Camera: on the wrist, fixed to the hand. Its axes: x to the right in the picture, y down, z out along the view.
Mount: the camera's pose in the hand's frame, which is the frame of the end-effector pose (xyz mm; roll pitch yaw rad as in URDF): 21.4 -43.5 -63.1 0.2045 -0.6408 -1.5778
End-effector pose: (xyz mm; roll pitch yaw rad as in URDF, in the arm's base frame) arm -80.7 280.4 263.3 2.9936 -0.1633 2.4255
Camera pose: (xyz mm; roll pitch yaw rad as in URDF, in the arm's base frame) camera -124.1 248.8 322.0 3.1176 0.7768 -2.4415
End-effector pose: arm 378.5 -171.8 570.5 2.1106 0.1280 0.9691
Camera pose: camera 327.1 -111.5 562.9 -0.7264 1.4035 -1.5222
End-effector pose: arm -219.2 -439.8 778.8 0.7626 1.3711 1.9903
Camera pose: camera -201.8 -508.6 742.8 -1.1723 0.0186 0.2990
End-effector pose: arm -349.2 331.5 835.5 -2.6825 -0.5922 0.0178
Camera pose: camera -374.0 342.1 910.4 2.7427 0.1537 1.4911
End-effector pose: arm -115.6 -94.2 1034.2 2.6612 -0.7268 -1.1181
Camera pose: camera -58.1 -57.5 1075.2 2.2280 0.7434 -0.4867
